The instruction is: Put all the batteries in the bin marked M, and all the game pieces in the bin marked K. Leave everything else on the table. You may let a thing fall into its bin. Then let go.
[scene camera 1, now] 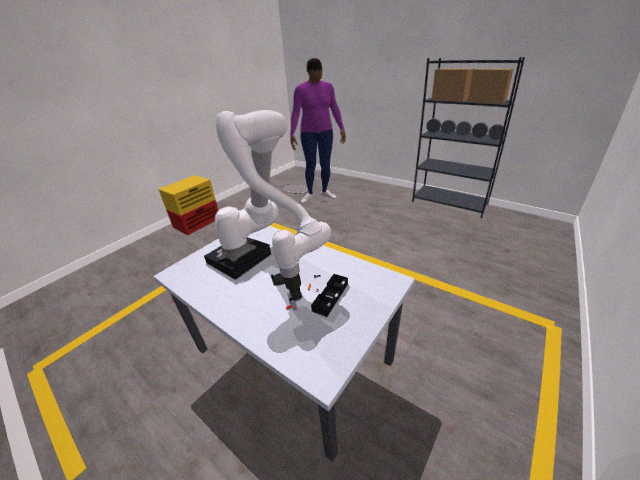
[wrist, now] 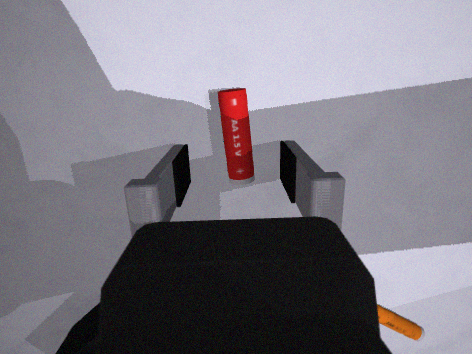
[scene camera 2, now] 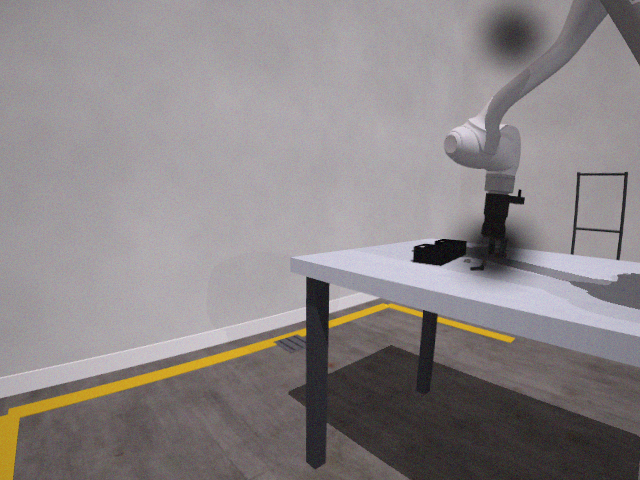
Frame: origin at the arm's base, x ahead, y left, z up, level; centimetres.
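Seen in the pictures: gripper, between the fingertips: (scene camera 1: 293, 306) (wrist: 234, 161) (scene camera 2: 495, 256); arm's base, origin of its link: (scene camera 1: 236, 250).
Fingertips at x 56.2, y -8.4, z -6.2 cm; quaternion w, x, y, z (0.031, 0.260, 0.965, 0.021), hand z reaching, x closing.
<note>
Pixels of each thing's top centre, then the offset from my fingertips to it. Level surfaces: height alone.
- red AA battery, centre of its top: (wrist: 236, 142) (scene camera 1: 290, 305) dx -0.9, dy -1.1, dz +1.0 cm
- slim orange cylinder, centre of its top: (wrist: 398, 328) (scene camera 1: 309, 285) dx -3.2, dy +15.4, dz +0.6 cm
- small dark item, centre of its top: (scene camera 2: 477, 265) (scene camera 1: 317, 274) dx -5.2, dy +24.7, dz +0.9 cm
- tiny item, centre of its top: (scene camera 2: 467, 259) (scene camera 1: 317, 289) dx +2.0, dy +16.0, dz +0.4 cm
- white table, height of its surface: dz -0.4 cm
A red AA battery (scene camera 1: 288, 307) (wrist: 237, 135) lies on the table. My gripper (scene camera 1: 294, 303) (scene camera 2: 497, 249) (wrist: 234, 161) is open and low over the table, with the battery between its spread fingers in the wrist view, not clamped. A slim orange cylinder (scene camera 1: 309, 286) (wrist: 400, 322) with print on it, like a smaller battery, lies to the lower right in the wrist view, partly hidden by the gripper body. A row of black bins (scene camera 1: 321, 311) (scene camera 2: 439, 254) stands beside the gripper; the letters are too small to read. No game piece can be made out for certain.
A small dark item (scene camera 1: 316, 276) (scene camera 2: 476, 268) and another tiny item (scene camera 1: 317, 290) (scene camera 2: 467, 260) lie near the bins on the white table (scene camera 1: 372, 281) (scene camera 2: 361, 264). Dark blurs cover parts of scene camera 2's view. A person (scene camera 1: 316, 105) stands beyond the table.
</note>
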